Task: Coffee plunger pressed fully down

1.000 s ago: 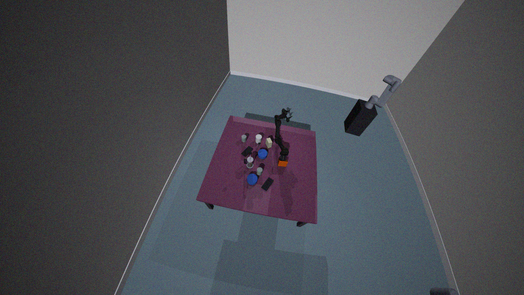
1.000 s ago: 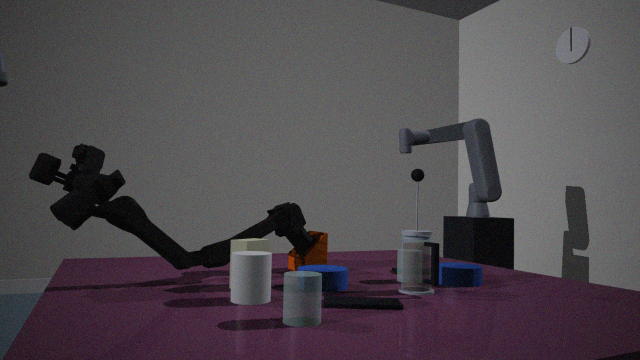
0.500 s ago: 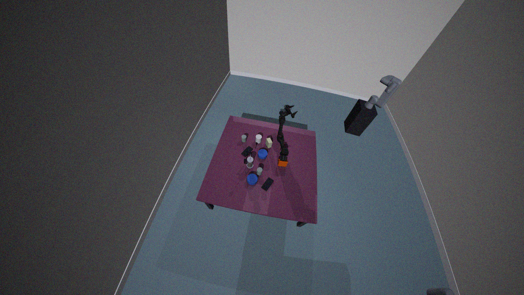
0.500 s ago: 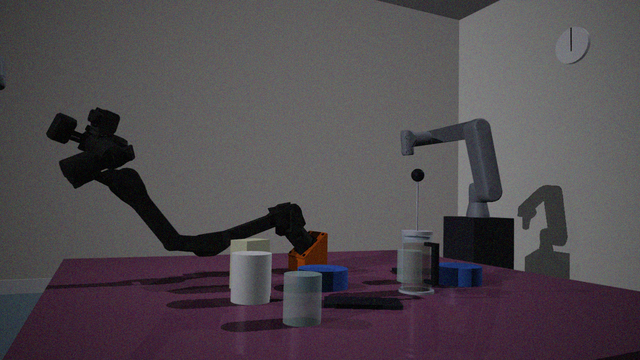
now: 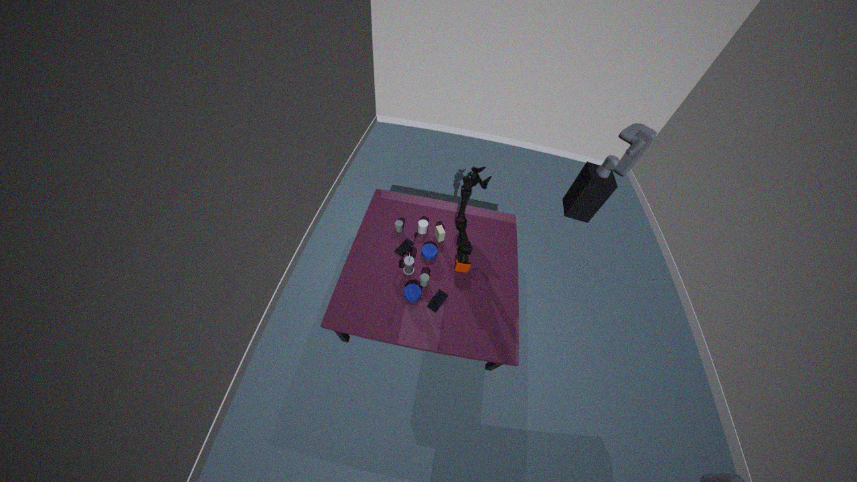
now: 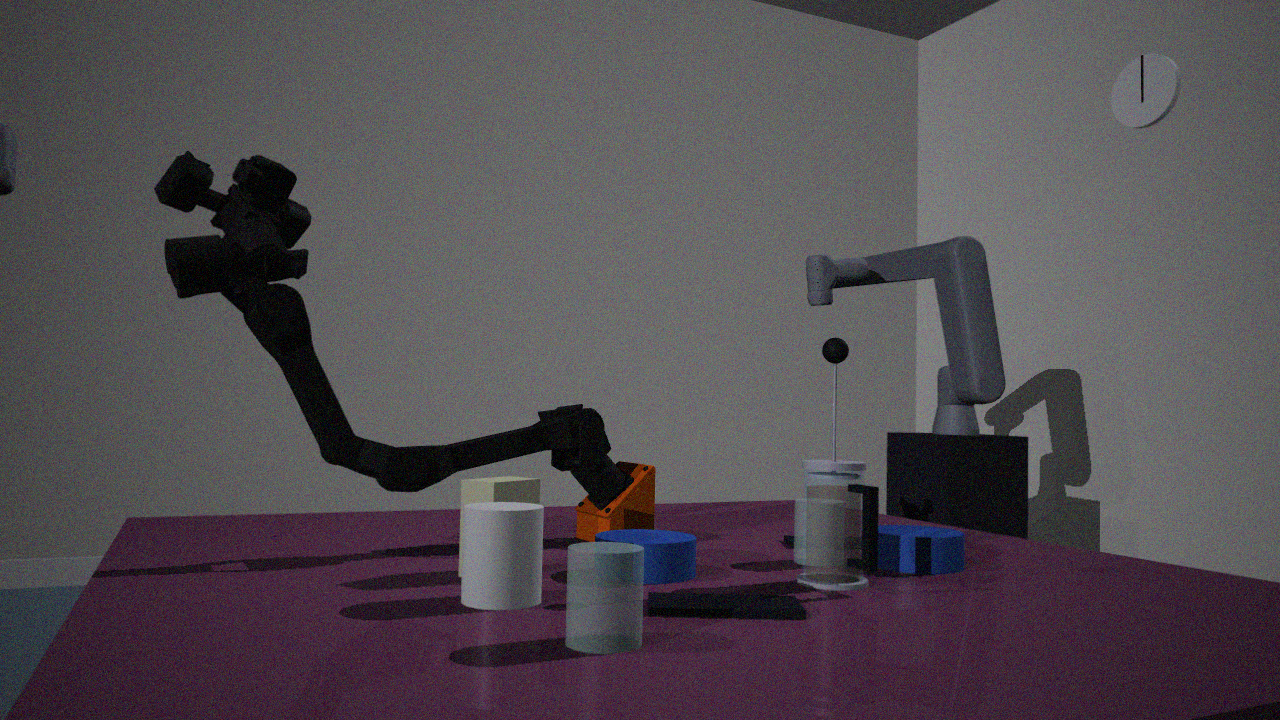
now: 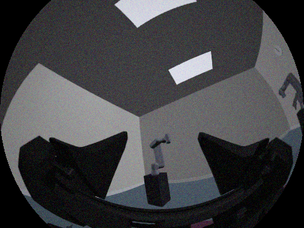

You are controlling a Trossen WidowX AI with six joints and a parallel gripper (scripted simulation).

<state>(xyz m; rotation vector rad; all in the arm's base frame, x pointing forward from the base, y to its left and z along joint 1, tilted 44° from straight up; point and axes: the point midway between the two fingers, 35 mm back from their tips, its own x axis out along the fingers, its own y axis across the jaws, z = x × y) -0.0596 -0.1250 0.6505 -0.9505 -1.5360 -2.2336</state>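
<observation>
The glass coffee press lies 40 cm ahead of my gripper tip, 69 cm to the left of it and 36 cm below it. The rest, counted from my gripper tip: white cylinder: 38 cm ahead, 31 cm to the left, 45 cm below; then cream box: 24 cm ahead, 33 cm to the left, 44 cm below.
</observation>
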